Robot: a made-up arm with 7 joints.
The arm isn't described. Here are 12 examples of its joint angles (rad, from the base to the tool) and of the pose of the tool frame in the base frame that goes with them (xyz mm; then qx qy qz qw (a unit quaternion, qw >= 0)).
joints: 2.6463 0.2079 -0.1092 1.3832 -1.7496 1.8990 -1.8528
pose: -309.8 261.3 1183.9 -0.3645 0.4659 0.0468 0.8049
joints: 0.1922 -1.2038 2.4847 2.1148 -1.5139 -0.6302 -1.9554
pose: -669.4 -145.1 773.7 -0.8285 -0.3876 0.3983 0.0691
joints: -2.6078 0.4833 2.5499 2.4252 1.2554 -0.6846 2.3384
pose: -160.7 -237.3 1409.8 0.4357 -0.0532 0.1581 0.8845
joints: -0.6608 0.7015 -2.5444 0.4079 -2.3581 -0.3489 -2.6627
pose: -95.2 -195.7 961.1 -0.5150 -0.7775 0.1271 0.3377
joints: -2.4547 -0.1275 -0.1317 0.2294 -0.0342 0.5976 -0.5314
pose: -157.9 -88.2 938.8 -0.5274 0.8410 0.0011 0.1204
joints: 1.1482 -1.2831 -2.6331 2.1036 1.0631 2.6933 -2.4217
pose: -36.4 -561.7 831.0 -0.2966 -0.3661 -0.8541 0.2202
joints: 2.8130 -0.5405 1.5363 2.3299 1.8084 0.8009 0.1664
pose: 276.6 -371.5 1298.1 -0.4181 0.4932 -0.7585 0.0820
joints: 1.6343 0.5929 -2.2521 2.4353 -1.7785 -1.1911 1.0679
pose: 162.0 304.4 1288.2 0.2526 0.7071 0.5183 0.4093
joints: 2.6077 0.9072 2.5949 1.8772 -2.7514 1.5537 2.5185
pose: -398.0 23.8 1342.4 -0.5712 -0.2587 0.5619 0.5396
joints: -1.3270 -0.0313 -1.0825 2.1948 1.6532 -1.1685 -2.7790
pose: -210.7 -48.5 1335.0 0.0355 -0.6520 -0.3769 0.6569
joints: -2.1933 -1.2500 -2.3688 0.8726 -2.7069 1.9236 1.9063
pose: 70.6 458.4 689.7 -0.5507 -0.5346 -0.6384 0.0579
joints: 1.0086 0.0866 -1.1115 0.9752 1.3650 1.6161 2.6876
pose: 301.8 85.6 1079.1 -0.0576 -0.7767 -0.6216 0.0841
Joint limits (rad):
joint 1: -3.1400..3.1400
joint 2: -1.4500..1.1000
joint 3: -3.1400..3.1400
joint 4: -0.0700..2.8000
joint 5: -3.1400..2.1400
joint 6: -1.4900..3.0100
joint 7: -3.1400..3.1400
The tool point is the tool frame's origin. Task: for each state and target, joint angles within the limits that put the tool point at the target. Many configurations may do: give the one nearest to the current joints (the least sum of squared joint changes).
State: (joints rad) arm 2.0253 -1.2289 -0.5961 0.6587 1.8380 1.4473 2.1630
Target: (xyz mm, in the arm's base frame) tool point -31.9 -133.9 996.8
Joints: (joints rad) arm 1.9334 -1.3253 -0.3766 -0.0029 1.6722 1.3394 2.1850
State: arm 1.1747 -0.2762 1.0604 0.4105 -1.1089 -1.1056 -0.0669
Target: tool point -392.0 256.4 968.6
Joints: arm 1.8102 0.7237 0.8146 0.9078 -0.9315 -0.8787 -0.1062
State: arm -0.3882 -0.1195 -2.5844 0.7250 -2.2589 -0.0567 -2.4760
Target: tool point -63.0 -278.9 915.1
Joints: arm 0.3480 -0.3304 -2.2897 0.4630 -2.2172 0.0801 -2.4479
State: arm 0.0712 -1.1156 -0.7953 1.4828 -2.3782 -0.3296 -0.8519
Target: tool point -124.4 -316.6 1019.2
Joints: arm 0.3721 -1.3230 -1.3018 0.8787 -2.6594 -0.3386 -0.8777
